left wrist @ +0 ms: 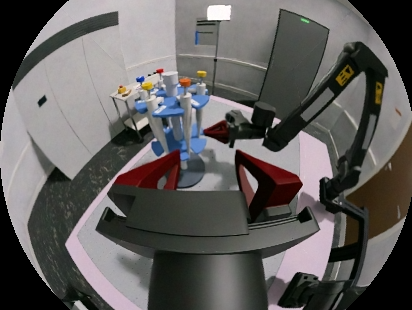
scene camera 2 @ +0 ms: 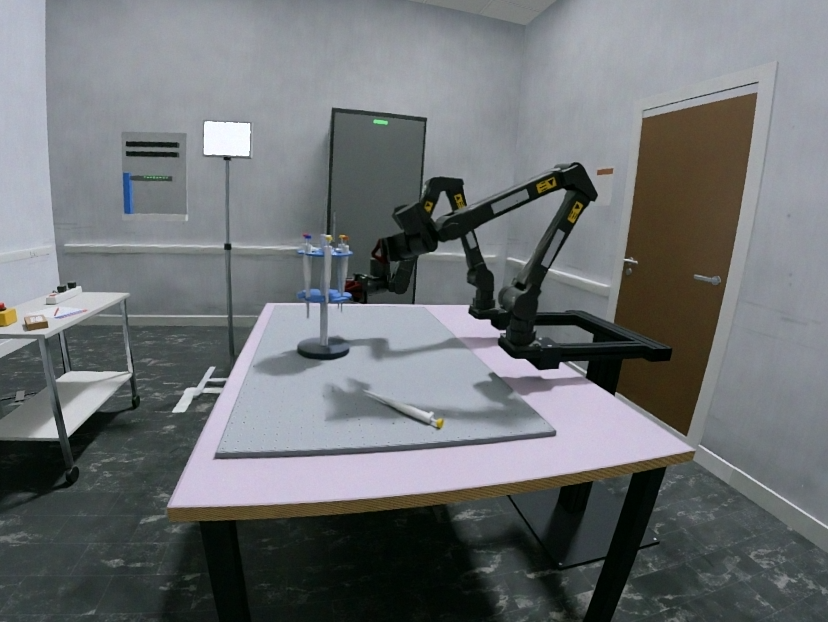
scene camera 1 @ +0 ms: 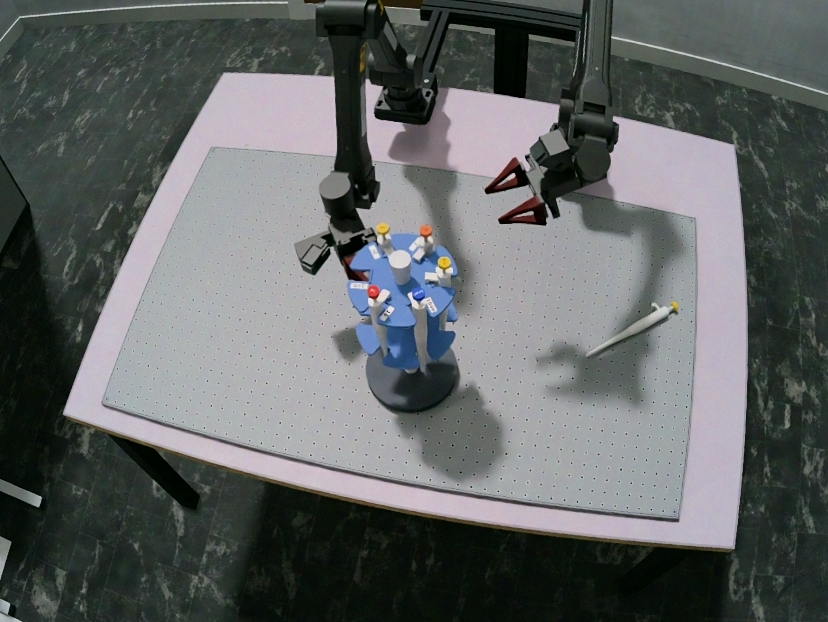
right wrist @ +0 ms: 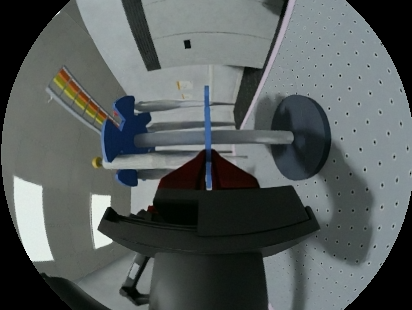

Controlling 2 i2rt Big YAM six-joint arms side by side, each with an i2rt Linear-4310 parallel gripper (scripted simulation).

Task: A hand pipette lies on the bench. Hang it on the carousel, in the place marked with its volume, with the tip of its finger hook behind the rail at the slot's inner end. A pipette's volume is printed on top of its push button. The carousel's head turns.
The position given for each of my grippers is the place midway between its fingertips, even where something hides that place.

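My left gripper [scene camera 1: 491, 206] is visible, also in the left wrist view [left wrist: 207, 154] and in scene camera 2 [scene camera 2: 380, 254]. My right gripper [scene camera 1: 378, 293] is visible too. A carousel base [scene camera 1: 401, 391] appears additionally in scene camera 2 [scene camera 2: 310, 348], in the left wrist view [left wrist: 195, 170] and in the right wrist view [right wrist: 305, 157]. I also see a red-button pipette [scene camera 1: 376, 299]; the right wrist view [right wrist: 153, 106] shows the pipette as well.
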